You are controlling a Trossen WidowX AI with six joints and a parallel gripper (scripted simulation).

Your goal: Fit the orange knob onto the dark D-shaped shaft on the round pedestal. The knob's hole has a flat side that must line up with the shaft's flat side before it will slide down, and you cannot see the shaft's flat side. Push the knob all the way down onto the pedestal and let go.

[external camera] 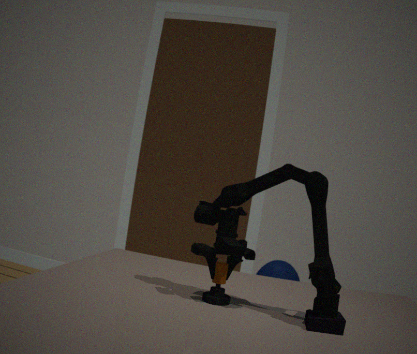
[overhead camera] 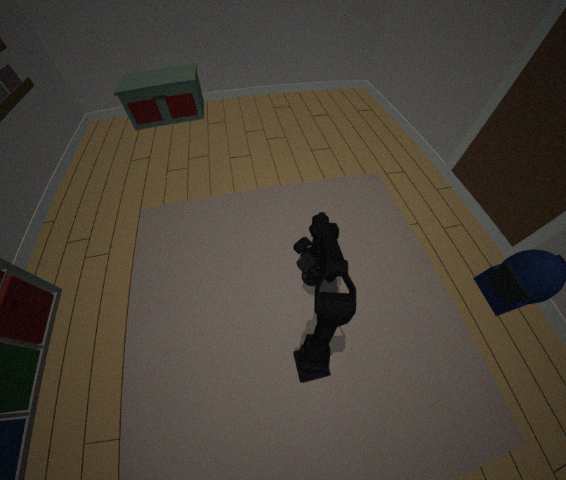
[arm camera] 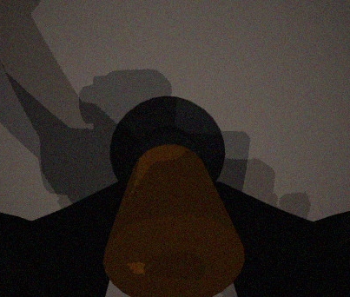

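My gripper tip is now 2 cm below the orange knob. From my gripper tip the other things lie so: dark round pedestal (4 cm below).
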